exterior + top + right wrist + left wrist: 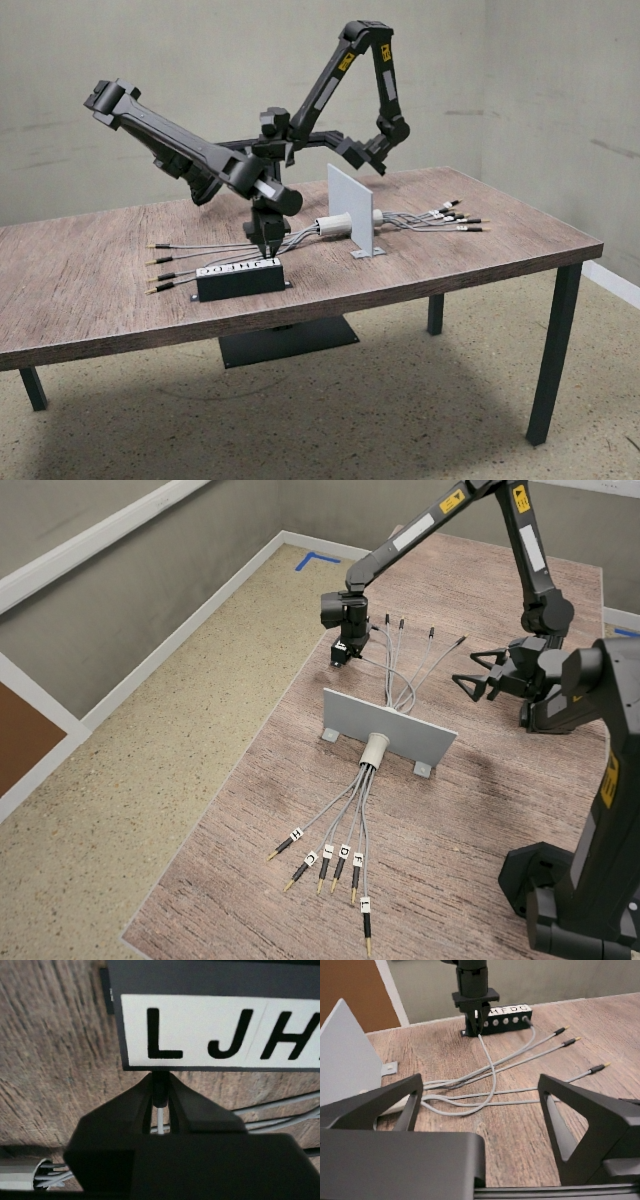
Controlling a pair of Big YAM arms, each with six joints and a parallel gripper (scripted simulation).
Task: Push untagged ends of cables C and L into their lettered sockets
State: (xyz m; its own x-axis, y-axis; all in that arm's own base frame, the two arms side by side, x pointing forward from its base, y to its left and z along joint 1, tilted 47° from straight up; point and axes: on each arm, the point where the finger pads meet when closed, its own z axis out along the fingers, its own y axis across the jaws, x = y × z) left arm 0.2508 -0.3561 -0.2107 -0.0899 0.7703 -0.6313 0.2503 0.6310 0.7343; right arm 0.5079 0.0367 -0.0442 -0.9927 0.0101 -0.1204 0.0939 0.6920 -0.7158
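Now: right hand 2 cm short of the black cable plug. Round my right hand: grey upright panel (28 cm to the left, 14 cm behind, 7 cm above); tagged plug (69 cm to the left, 22 cm behind, 3 cm below).
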